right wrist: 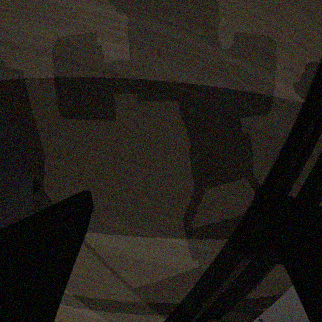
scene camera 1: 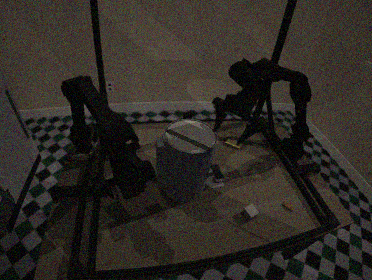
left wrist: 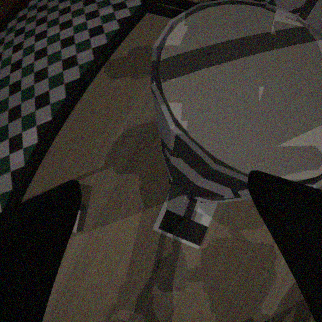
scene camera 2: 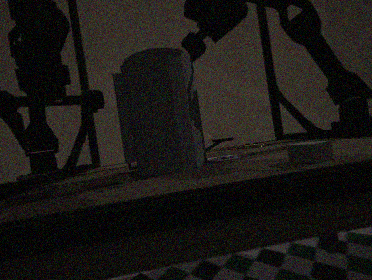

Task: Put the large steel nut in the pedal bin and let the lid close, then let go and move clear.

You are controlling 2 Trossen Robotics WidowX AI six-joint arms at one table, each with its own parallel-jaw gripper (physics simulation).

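Places are measured from the left arm's base along level axes (x ahead, y left, z up), in centimetres.
Where they show: left gripper, between the fingertips: (scene camera 1: 225,137) (left wrist: 165,183) (scene camera 2: 201,52); right gripper, between the fingertips: (right wrist: 174,197) (scene camera 2: 56,146); left arm's base, origin of its link: (scene camera 1: 294,144) (scene camera 2: 355,119); right arm's base, origin of its link: (scene camera 1: 84,148) (scene camera 2: 44,172).
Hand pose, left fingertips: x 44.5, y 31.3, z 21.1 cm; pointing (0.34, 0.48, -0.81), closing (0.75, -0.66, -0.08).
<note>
Things, the pixels of their top centre, and the offset from my left fingertips.
- pedal bin, centre of its top: (scene camera 2: 158,65) (scene camera 1: 191,134) dx +10.8, dy +0.4, dz -0.5 cm
- pale block, centre of its top: (scene camera 2: 307,143) (left wrist: 66,218) (scene camera 1: 251,210) dx -15.7, dy +10.3, dz -23.1 cm
- small orange piece, centre of its top: (scene camera 1: 288,205) dx -33.3, dy +5.0, dz -25.1 cm
- flat yellow piece, centre of its top: (scene camera 2: 252,143) (scene camera 1: 234,141) dx -11.2, dy -30.3, dz -24.7 cm
The pedal bin (scene camera 1: 182,172) (scene camera 2: 157,110) (right wrist: 15,150) stands upright, its round pale lid (scene camera 1: 187,131) (left wrist: 240,105) down and shut. Its black pedal (scene camera 1: 216,173) (scene camera 2: 220,141) (left wrist: 182,227) sticks out low at the side. The large steel nut does not show in any view; the bin's inside is hidden. My left gripper (scene camera 1: 231,131) (left wrist: 165,183) is open and empty, above the table beside the bin, on the pedal side. My right gripper (right wrist: 174,197) is open and empty on the bin's other side; its fingers are hard to make out in scene camera 1.
A pale block (scene camera 1: 251,210) (scene camera 2: 310,152) and a small orange piece (scene camera 1: 287,205) lie toward the front right. A flat yellow piece (scene camera 1: 232,144) lies under the left gripper. Black frame bars (scene camera 1: 310,197) run along the table's sides. The room is dim, with many shadows.
</note>
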